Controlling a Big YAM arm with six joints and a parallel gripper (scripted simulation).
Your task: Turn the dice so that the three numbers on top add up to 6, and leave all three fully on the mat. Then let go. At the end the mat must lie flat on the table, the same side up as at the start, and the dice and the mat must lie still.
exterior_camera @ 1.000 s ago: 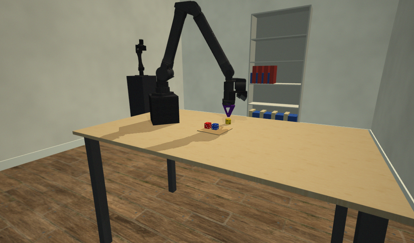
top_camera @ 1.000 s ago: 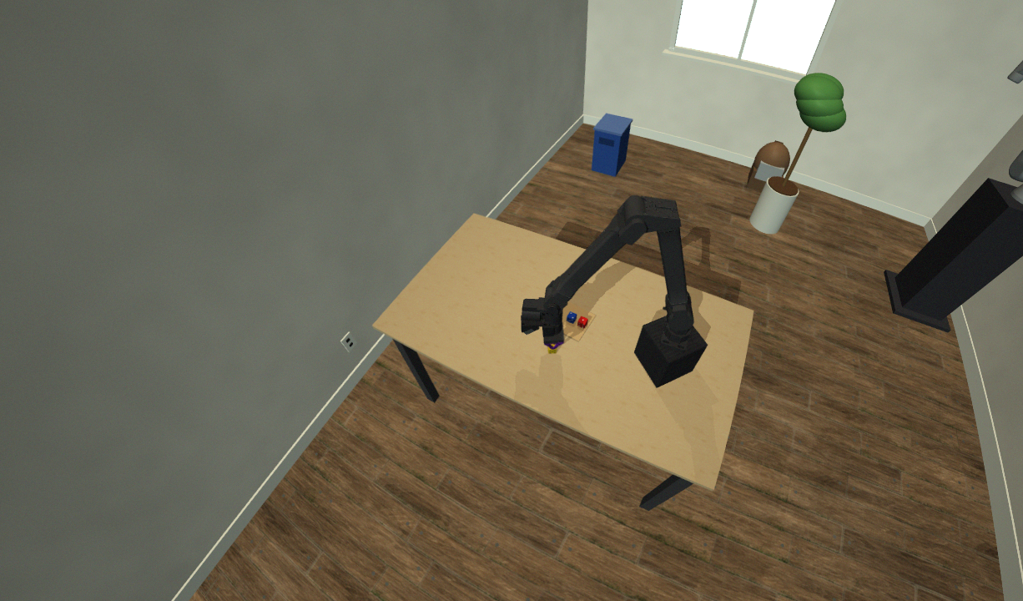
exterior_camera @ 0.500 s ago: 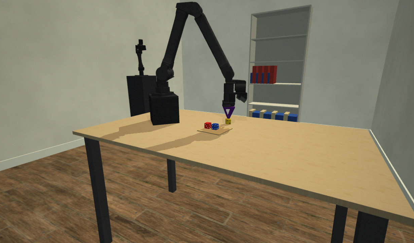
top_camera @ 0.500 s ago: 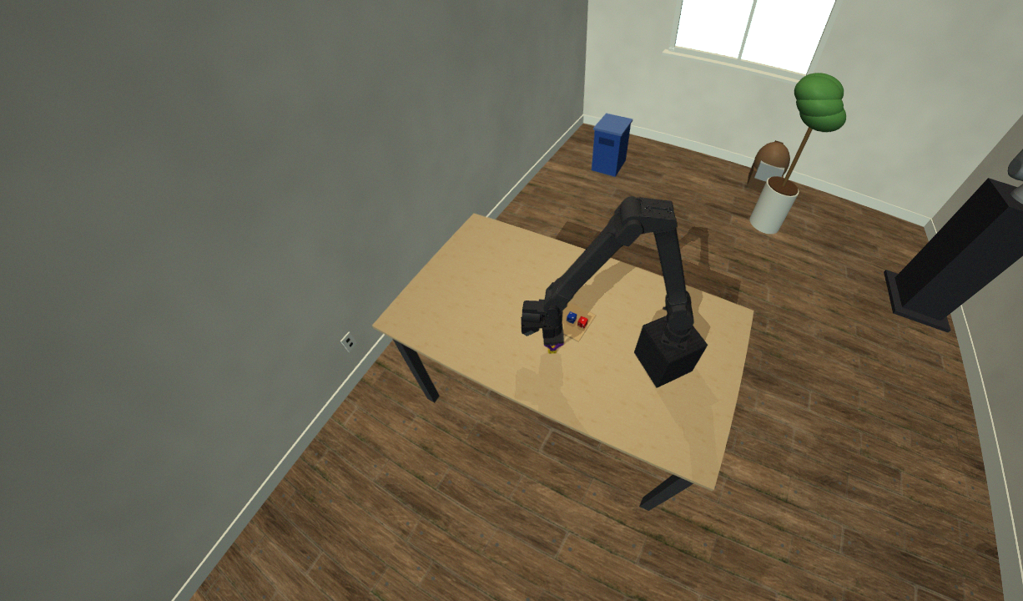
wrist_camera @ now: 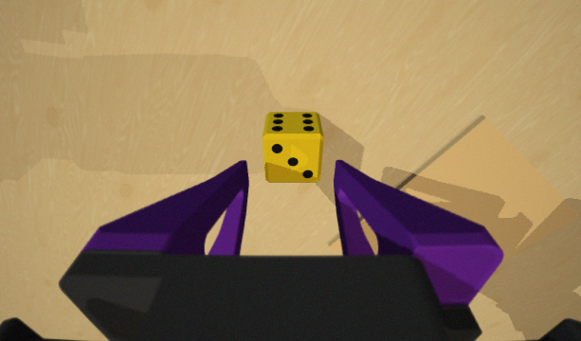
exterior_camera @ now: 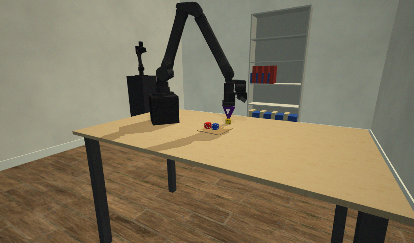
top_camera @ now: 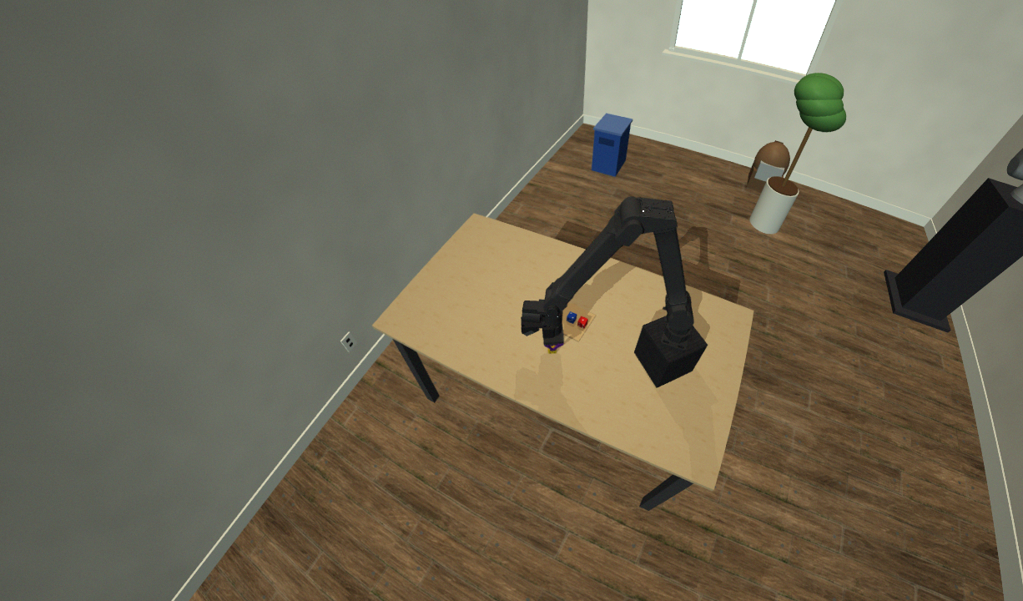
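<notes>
Now: hand 3 cm above the yellow die. Also, from my hand: blue die: 15 cm to the right, 3 cm below, 2 cm behind; red die: 15 cm to the right, 6 cm behind, 3 cm below; tan mat: 15 cm to the right, 4 cm below, 2 cm behind.
</notes>
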